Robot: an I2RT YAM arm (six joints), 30 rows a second.
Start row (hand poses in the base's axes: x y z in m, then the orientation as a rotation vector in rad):
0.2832, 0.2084, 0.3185, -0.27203, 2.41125, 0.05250
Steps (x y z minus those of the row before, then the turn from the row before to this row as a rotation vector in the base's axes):
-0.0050, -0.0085, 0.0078, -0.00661, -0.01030, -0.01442
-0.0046, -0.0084, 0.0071, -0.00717, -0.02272, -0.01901
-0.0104, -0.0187, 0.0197, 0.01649, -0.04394, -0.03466
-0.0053, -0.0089, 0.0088, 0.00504, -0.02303, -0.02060
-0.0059, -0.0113, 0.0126, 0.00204, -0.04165, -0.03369
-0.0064, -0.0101, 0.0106, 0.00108, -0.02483, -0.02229
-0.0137, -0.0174, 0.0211, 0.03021, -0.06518, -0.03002
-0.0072, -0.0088, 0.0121, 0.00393, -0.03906, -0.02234
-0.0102, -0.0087, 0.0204, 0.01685, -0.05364, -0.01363
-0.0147, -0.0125, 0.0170, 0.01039, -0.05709, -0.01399
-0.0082, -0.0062, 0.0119, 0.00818, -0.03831, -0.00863
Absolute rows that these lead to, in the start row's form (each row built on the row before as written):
0.2782, 0.1999, 0.3263, -0.25733, 2.40332, 0.03652
0.2736, 0.1915, 0.3334, -0.23699, 2.38346, 0.01619
0.2632, 0.1728, 0.3531, -0.18635, 2.34237, 0.01423
0.2579, 0.1639, 0.3619, -0.15909, 2.32092, 0.00783
0.2520, 0.1526, 0.3745, -0.11803, 2.28163, -0.00995
0.2456, 0.1425, 0.3851, -0.09143, 2.25805, -0.02170
0.2319, 0.1251, 0.4062, -0.04013, 2.19378, -0.00648
0.2247, 0.1163, 0.4183, -0.01318, 2.15507, -0.01540
0.2145, 0.1076, 0.4387, 0.01156, 2.10155, -0.00543
0.1998, 0.0951, 0.4557, 0.03231, 2.04438, -0.00257
0.1916, 0.0889, 0.4676, 0.04596, 2.00597, 0.00101

